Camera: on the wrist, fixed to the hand. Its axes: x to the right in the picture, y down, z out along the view.
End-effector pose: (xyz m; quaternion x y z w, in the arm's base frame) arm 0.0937 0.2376 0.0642 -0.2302 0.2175 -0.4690 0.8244
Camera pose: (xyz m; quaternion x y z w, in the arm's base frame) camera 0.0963 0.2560 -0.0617 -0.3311 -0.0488 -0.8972 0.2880
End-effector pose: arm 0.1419 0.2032 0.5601 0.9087 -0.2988 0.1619 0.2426
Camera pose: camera 0.0780 0.1945 0.6698 0.8744 0.3981 -0.0932 0.2612
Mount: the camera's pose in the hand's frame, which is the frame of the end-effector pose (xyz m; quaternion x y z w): 0.0031 0.0836 -0.0959 0.0114 -0.0516 -0.6879 0.7239
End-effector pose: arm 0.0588 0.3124 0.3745 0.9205 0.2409 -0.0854 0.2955
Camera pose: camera 0.1042 0.3104 0.4934 0.4996 0.7914 -0.3153 0.1571
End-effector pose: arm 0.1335 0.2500 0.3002 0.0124 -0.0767 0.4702 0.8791
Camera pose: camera 0.0777 0.3082 0.2017 0.0960 -0.0870 -0.2641 0.9557
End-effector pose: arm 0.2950 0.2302 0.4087 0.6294 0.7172 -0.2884 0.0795
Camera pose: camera 0.3976 0.2856 0.4597 0.0517 -0.9447 0.3041 0.1110
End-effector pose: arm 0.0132 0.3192 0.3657 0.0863 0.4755 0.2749 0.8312
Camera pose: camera -0.0973 0.3793 0.3461 -0.2410 0.3638 -0.3826 0.8143
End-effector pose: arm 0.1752 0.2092 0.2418 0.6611 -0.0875 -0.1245 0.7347
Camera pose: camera 0.2119 0.3073 0.3141 0.5407 0.3521 -0.6286 0.4341
